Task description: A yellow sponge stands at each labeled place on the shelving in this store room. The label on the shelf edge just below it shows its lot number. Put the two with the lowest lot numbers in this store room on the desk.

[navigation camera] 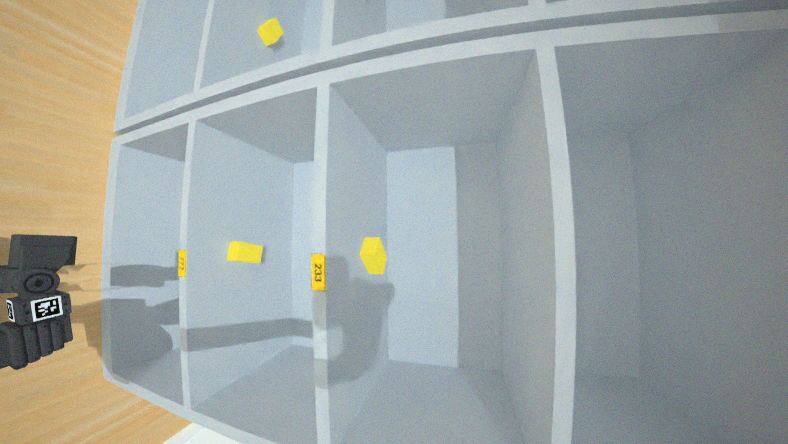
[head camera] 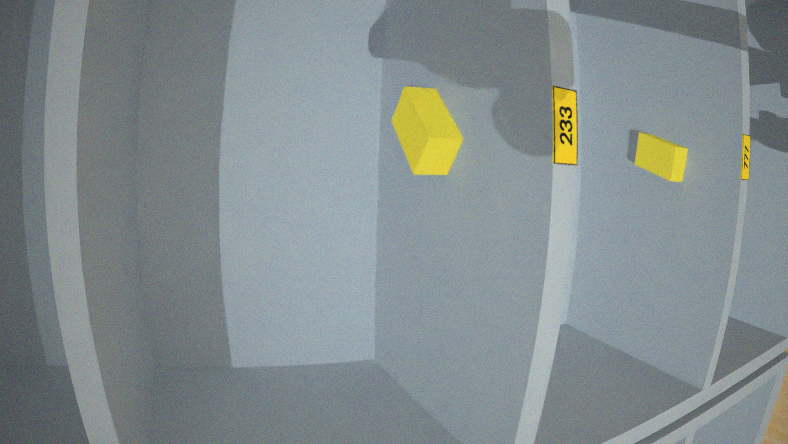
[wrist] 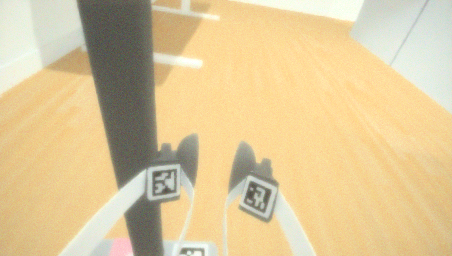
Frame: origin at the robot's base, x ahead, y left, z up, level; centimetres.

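Seen in the pictures: gripper, between the fingertips: (wrist: 216, 155).
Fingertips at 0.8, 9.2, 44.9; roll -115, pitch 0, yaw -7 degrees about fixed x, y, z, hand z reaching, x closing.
Pixels of each thing's middle, then the offset from my fingertips to it, as dx, dy, dz. "pt": a spot on its surface instead.
- yellow sponge, middle of its body: (head camera: 425, 129) (navigation camera: 374, 256) -6.5, -76.5, +56.5
- shelf whose edge label, a spot on its surface: (head camera: 565, 125) (navigation camera: 318, 272) pt -5.9, -52.8, +52.6
- third sponge, middle of its body: (navigation camera: 270, 31) +84.0, -83.7, +10.7
A yellow sponge (head camera: 427, 132) (navigation camera: 373, 255) stands on the shelf whose edge label (head camera: 565, 125) (navigation camera: 318, 271) reads 233. Another sponge (head camera: 660, 156) (navigation camera: 244, 252) stands in the neighbouring compartment, whose edge label (head camera: 745, 157) (navigation camera: 181, 263) reads 777. A third sponge (navigation camera: 270, 31) stands in the adjoining shelf unit at the top of the navigation view; its label does not show. My gripper (wrist: 216, 155) is open in the wrist view, with its fingertips apart and no object between them, above the wooden floor. The desk cannot be made out for certain.
The grey shelf unit (head camera: 554, 220) (navigation camera: 562, 220) fills most of the head and navigation views, which are turned sideways. Part of my arm (navigation camera: 35, 306) shows at the left of the navigation view. White legs or bars (wrist: 177, 60) stand on the floor in the wrist view.
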